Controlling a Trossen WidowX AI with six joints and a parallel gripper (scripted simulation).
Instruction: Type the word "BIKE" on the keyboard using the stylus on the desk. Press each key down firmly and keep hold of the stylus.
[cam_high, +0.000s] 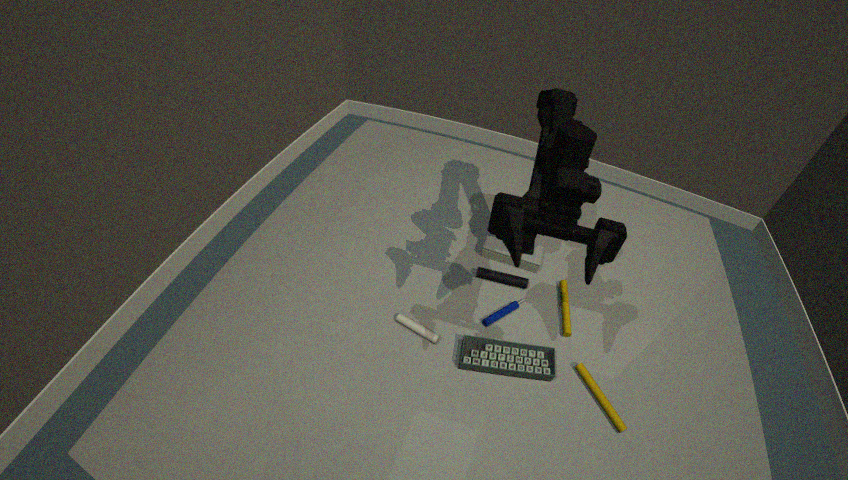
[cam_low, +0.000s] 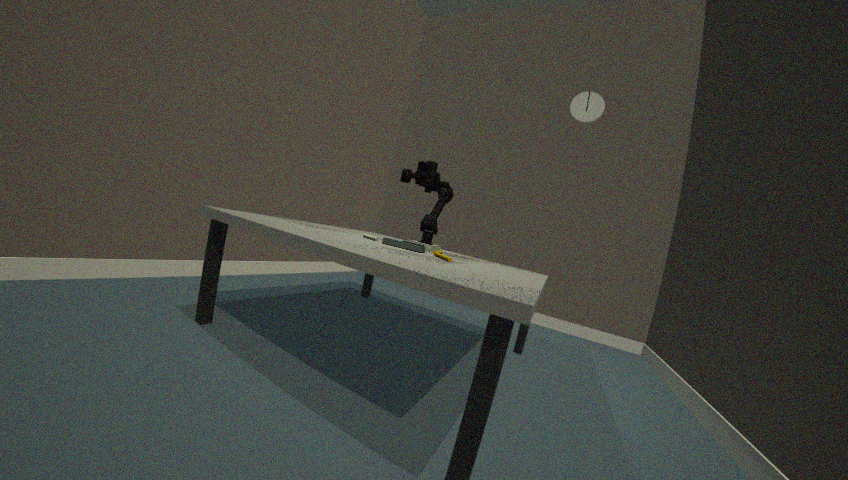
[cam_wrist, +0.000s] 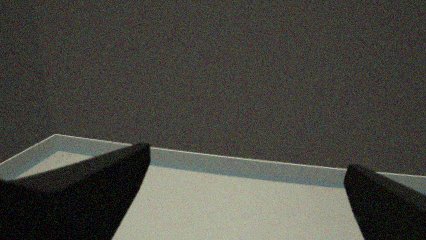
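Now: gripper tip 330 mm above the blue stylus, 180 mm past it and 10 mm to the right of it. From my gripper tip the other things lie so: dark cylinder (320 mm below, 250 mm behind, 30 mm to the right); stylus tip (330 mm below, 210 mm behind, 30 mm to the left); white cylinder (320 mm below, 180 mm to the right, 70 mm behind).
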